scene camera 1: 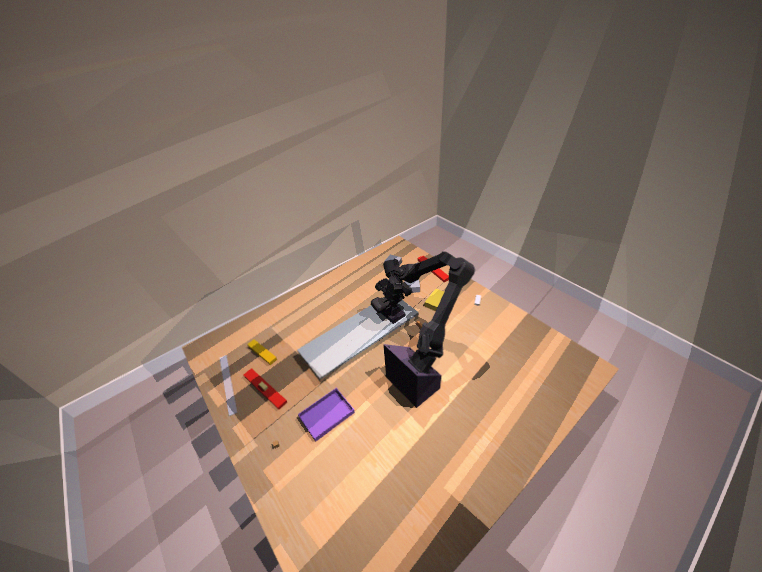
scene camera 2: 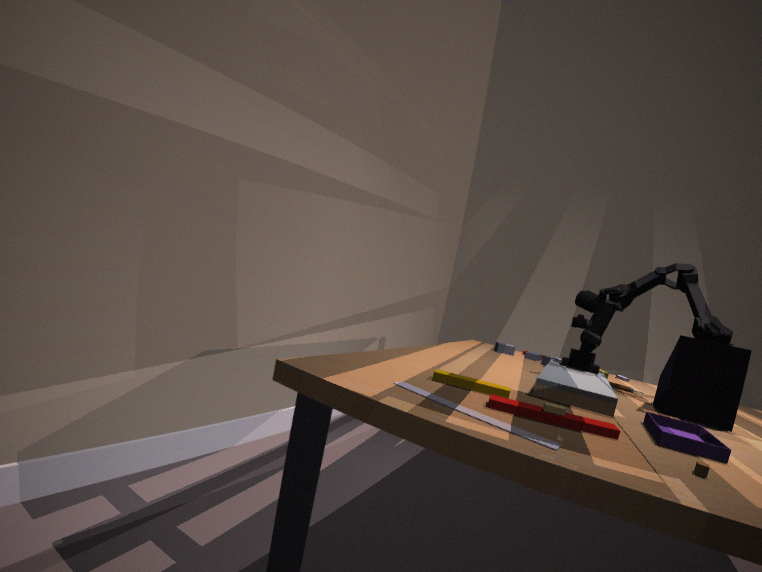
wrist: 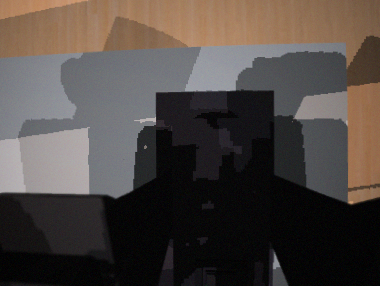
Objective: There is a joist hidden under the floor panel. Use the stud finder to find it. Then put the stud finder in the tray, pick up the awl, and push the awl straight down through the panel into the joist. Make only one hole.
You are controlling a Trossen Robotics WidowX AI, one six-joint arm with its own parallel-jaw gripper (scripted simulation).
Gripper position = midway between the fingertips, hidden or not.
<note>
In view: the gripper [scene camera 2: 577,360], a stud finder [wrist: 219,144], a yellow bar [scene camera 2: 442,376], a red level [scene camera 2: 550,413], a metal ruler [scene camera 2: 540,440] and a purple tray [scene camera 1: 320,418].
The gripper is seen too in the wrist view [wrist: 214,176]. The wrist view does not show the yellow bar: it is out of frame. The wrist view misses the metal ruler: it is out of frame.
</note>
